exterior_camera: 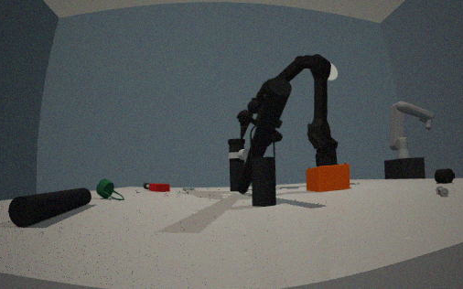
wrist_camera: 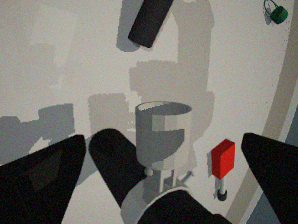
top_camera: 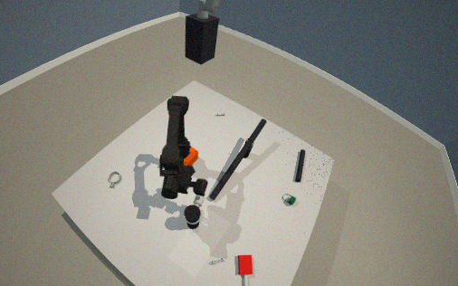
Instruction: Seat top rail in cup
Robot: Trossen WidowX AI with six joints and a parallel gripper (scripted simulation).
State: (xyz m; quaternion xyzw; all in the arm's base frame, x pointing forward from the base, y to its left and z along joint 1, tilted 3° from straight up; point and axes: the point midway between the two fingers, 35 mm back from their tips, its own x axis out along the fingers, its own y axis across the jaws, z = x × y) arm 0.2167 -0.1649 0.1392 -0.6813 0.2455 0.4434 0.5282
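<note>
The pale brace band lies 4 cm to the right of my gripper tip, 4 cm ahead of it and 3 cm below it. From my gripper tip the other things lie so: green fitting: 39 cm ahead, 35 cm to the left, 16 cm below; black tube: 61 cm to the left, 37 cm ahead, 15 cm below.
</note>
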